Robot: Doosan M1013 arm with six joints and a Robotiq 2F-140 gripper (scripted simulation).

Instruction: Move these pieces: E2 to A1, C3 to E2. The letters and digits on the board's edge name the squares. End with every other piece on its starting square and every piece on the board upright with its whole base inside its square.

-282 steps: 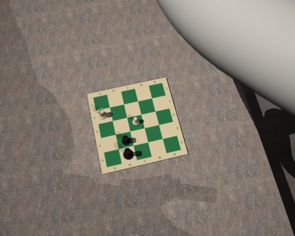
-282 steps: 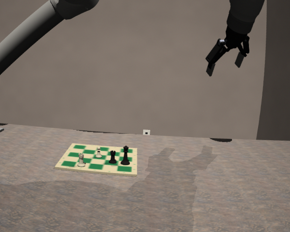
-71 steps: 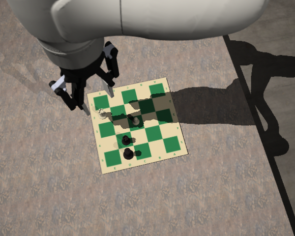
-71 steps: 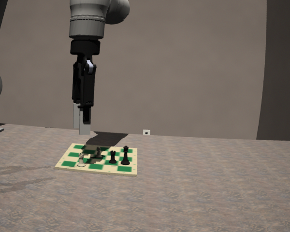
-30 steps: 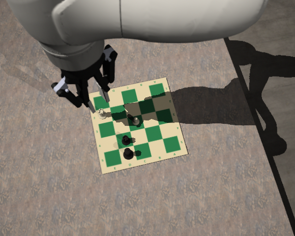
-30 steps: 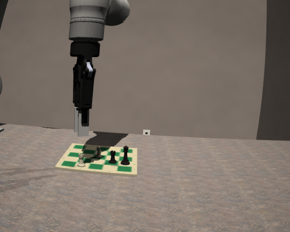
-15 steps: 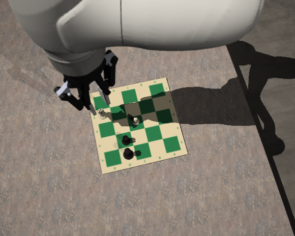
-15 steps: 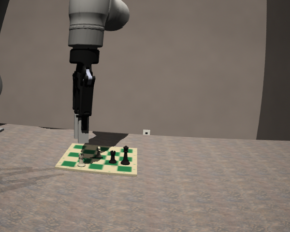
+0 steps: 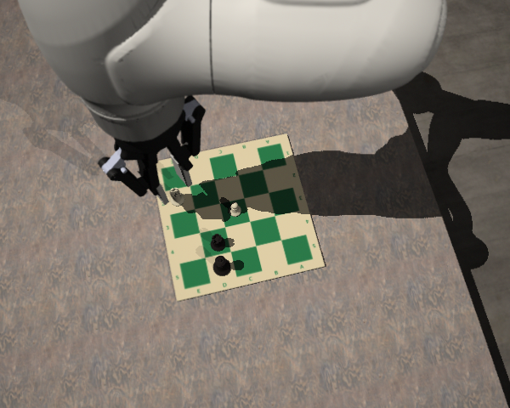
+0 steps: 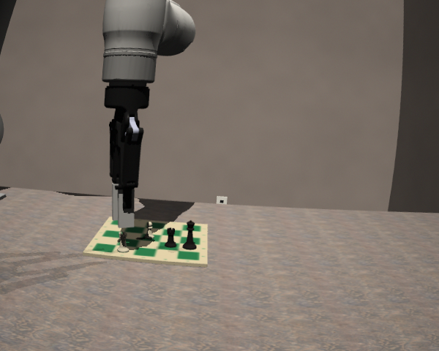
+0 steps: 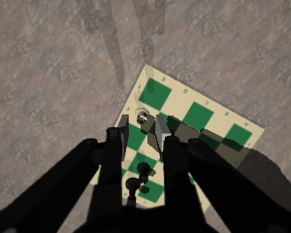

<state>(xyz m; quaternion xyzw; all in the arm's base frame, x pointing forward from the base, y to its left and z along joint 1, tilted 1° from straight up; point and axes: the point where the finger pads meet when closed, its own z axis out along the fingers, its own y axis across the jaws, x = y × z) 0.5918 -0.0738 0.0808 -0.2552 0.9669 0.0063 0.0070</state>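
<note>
My hand is 7 cm above the white piece. Round my hand: white pawn (8 cm to the left, 7 cm below, 3 cm ahead); black queen (11 cm ahead, 6 cm below, 5 cm to the left); chessboard (9 cm below, 8 cm to the left, 4 cm ahead).
</note>
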